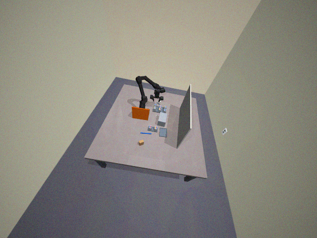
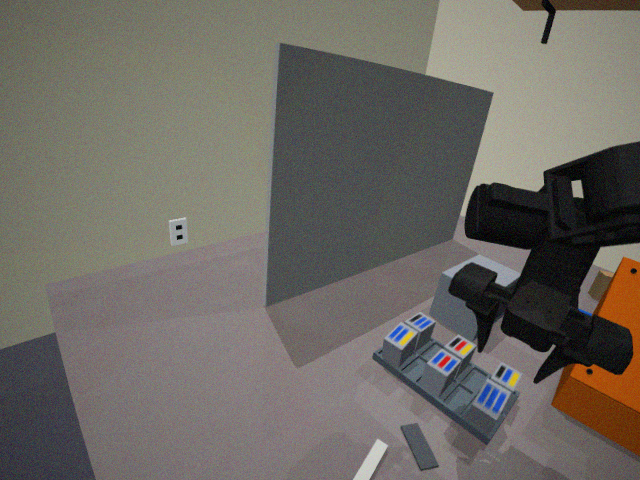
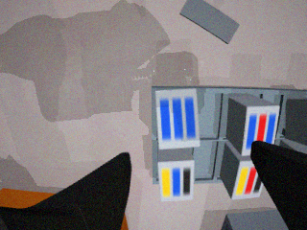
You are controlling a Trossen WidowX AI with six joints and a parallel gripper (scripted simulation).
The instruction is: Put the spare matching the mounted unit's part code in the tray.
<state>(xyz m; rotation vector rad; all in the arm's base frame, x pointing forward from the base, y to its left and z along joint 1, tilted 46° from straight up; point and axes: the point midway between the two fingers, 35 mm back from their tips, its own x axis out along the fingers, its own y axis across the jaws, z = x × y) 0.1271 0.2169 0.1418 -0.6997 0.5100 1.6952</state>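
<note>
Right now my gripper tip is 70 mm above the grey spare. Also, from my gripper tip: tray: 210 mm ahead, 400 mm to the right, 110 mm below; then grey mounted unit: 150 mm ahead, 230 mm to the right, 60 mm below; then rack: 70 mm ahead, 400 mm to the right, 110 mm below.
</note>
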